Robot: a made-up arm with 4 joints.
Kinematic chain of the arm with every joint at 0, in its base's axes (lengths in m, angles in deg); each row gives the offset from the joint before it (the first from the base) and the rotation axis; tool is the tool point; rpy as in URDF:
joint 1: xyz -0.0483 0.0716 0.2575 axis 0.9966 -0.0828 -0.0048
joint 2: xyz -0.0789 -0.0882 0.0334 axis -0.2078 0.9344 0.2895
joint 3: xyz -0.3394 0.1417 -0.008 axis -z
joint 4: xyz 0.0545 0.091 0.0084 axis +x
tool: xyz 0.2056 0.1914 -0.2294 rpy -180 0 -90
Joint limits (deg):
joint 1: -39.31..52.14
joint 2: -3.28..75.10
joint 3: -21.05..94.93
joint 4: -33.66..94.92
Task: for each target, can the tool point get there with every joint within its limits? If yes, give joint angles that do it. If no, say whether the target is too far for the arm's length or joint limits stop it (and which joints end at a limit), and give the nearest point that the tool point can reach.
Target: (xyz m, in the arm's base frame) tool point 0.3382 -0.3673 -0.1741
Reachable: no: joint limits stop it (at a limit: joint 1, joint 3) | nearest point 0.0406 -0.1102 0.1809 | short by 0.530 m
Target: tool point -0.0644 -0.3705 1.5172
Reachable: no: too far | nearest point -0.2571 0.1153 0.7722 | short by 0.910 m
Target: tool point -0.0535 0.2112 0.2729
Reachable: yes | joints 12.92 43.87 48.12 61.59
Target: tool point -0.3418 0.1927 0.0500
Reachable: yes | joints -17.90 40.22 19.33 0.36
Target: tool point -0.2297 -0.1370 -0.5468
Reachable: no: joint limits stop it (at a limit: joint 2, joint 3) | nearest point -0.3099 -0.0026 -0.0867 | short by 0.486 m
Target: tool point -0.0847 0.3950 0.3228
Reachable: yes | joints -21.90 13.91 22.20 85.25
